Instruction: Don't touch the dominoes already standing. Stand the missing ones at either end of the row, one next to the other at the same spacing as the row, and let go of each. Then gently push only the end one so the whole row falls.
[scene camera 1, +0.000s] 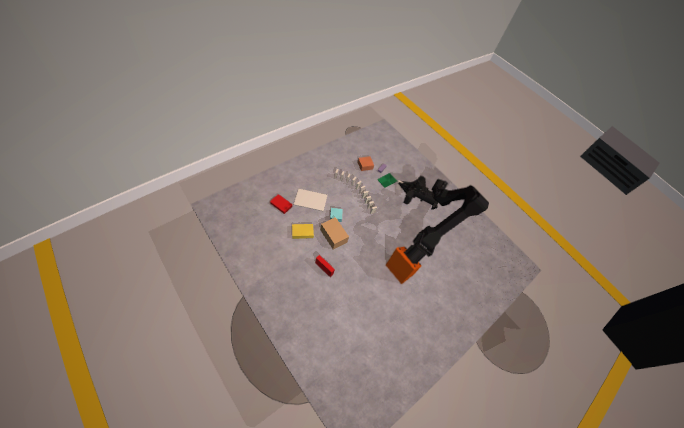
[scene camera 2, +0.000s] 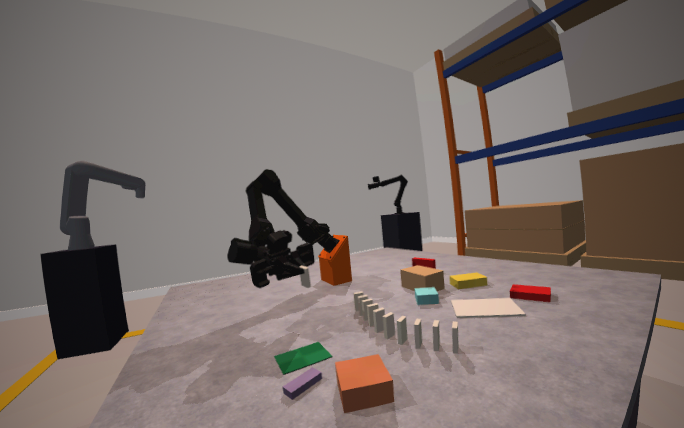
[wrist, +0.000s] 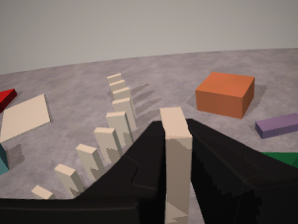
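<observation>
A green tile (scene camera 2: 290, 361) and a cream sheet (scene camera 2: 496, 307) are visible, as is an orange block (scene camera 2: 363, 383), which the wrist view also shows (wrist: 230, 95). A tan box (scene camera 2: 414, 277) is visible too; in the wrist view it is out of frame. The gripper (scene camera 2: 305, 270) is visible, and the wrist view shows it as well (wrist: 172, 130).
</observation>
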